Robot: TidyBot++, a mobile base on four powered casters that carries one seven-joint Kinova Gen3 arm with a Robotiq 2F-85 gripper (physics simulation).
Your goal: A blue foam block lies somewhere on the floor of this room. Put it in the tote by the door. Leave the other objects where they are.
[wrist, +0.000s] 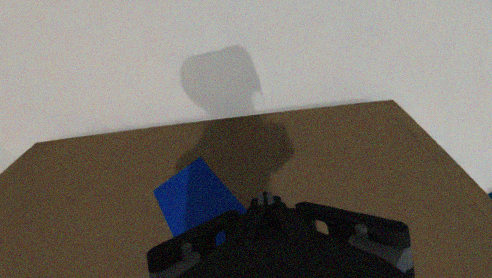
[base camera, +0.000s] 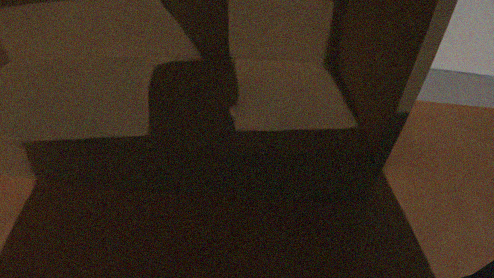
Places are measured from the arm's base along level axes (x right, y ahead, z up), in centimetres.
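Where they show: gripper, fingertip midpoint: (wrist: pixel 265 201).
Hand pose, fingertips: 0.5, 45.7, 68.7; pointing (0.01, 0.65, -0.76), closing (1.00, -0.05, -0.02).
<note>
After its pixels a point has its place, as x, y, z.
My gripper (wrist: pixel 265 201) {0.5, 45.7, 68.7} is shut and empty at the lower middle of the wrist view, above a brown surface. A blue angular object (wrist: pixel 192 197) {-6.4, 46.5, 70.9} rests on that surface, just left of the fingertips; the left finger linkage hides its lower part. I cannot tell whether it is the foam block. The tote does not show in either view.
The brown top (wrist: pixel 425 200) {16.7, 43.6, 66.4} meets a pale wall (wrist: pixel 325 50) {14.6, 65.6, 74.3}. A large brown piece of furniture (base camera: pixel 295 95) {11.9, 47.0, -29.7}, crossed by dark shadows, stands close before the base. Orange-brown floor (base camera: pixel 450 175) {41.6, 35.4, -39.6} and a grey skirting (base camera: pixel 455 89) {58.4, 58.6, -35.3} show at right. A blue sliver (wrist: pixel 490 195) {92.2, 53.4, 9.6} shows at the wrist view's right edge.
</note>
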